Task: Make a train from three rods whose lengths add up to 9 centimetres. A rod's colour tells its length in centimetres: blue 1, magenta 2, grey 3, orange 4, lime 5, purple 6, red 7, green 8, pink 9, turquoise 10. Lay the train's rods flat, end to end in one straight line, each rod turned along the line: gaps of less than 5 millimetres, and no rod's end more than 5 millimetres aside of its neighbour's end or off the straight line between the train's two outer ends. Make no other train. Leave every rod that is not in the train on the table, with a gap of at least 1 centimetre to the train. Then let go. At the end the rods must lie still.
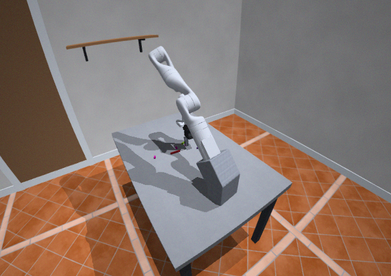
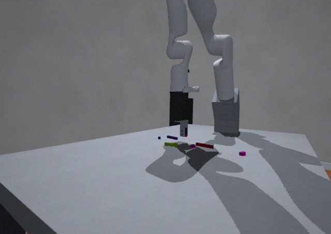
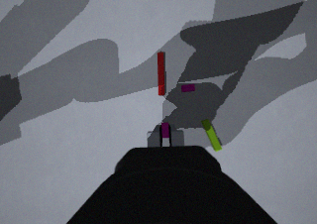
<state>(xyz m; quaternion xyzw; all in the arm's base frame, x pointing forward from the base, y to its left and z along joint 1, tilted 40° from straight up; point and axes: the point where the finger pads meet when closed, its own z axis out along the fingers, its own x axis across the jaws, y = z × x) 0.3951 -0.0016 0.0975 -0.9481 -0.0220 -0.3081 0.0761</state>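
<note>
The blue rod lies 20 mm ahead of my hand, 130 mm to the right of it and 40 mm below it. Round my hand: purple rod 30 mm behind, 100 mm to the right, 40 mm below; lime rod 70 mm ahead, 40 mm below; red rod 20 mm behind, 90 mm to the left, 40 mm below.
</note>
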